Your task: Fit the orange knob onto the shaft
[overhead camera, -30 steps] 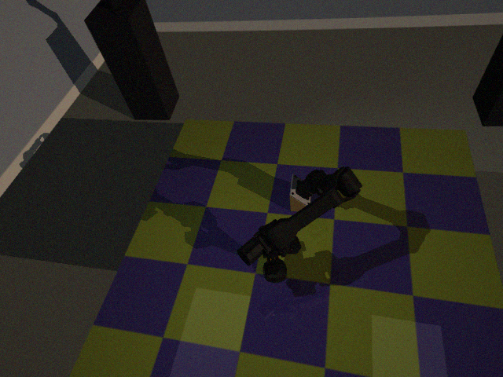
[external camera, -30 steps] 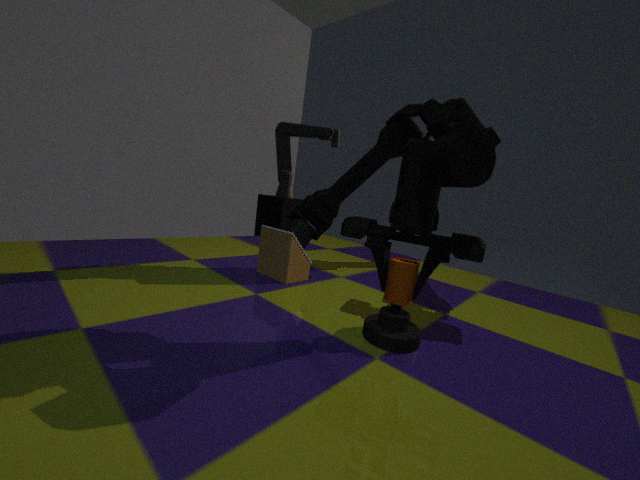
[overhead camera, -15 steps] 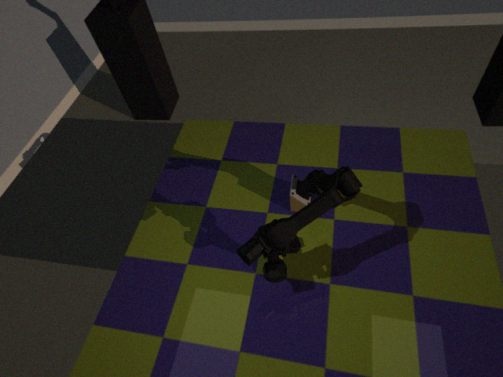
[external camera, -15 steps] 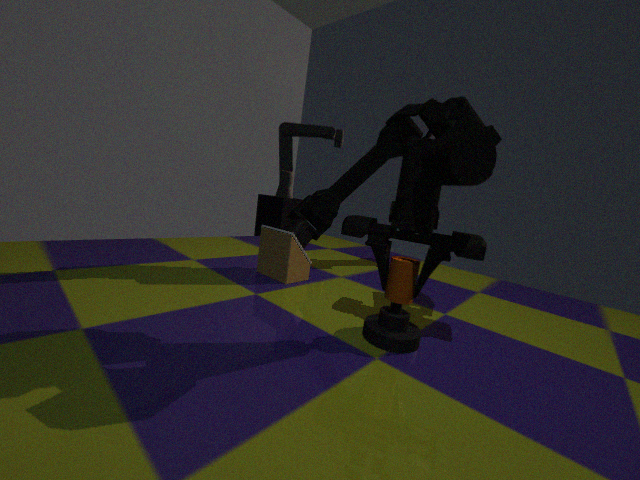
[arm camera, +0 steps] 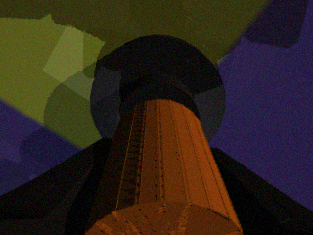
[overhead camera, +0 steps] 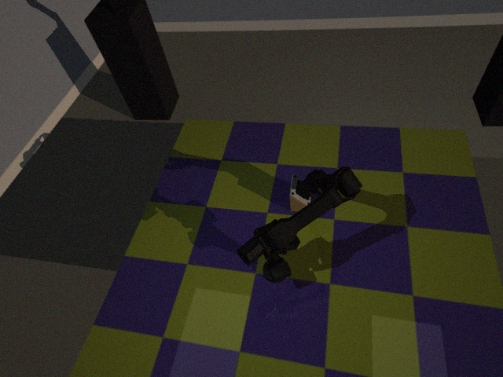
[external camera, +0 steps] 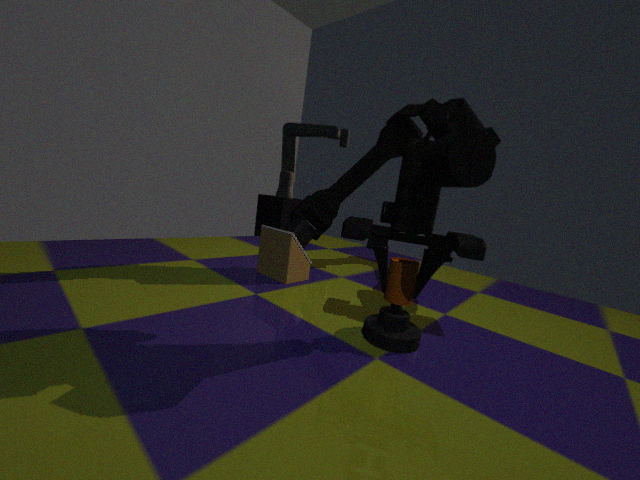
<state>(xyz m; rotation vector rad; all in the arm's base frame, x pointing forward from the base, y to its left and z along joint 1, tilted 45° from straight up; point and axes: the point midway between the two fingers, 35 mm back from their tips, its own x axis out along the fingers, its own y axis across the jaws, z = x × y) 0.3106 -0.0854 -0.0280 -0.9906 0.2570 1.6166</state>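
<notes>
The orange knob is 20 mm above my gripper tip. From my gripper tip the other things lie so: dark pedestal (40 mm below).
</notes>
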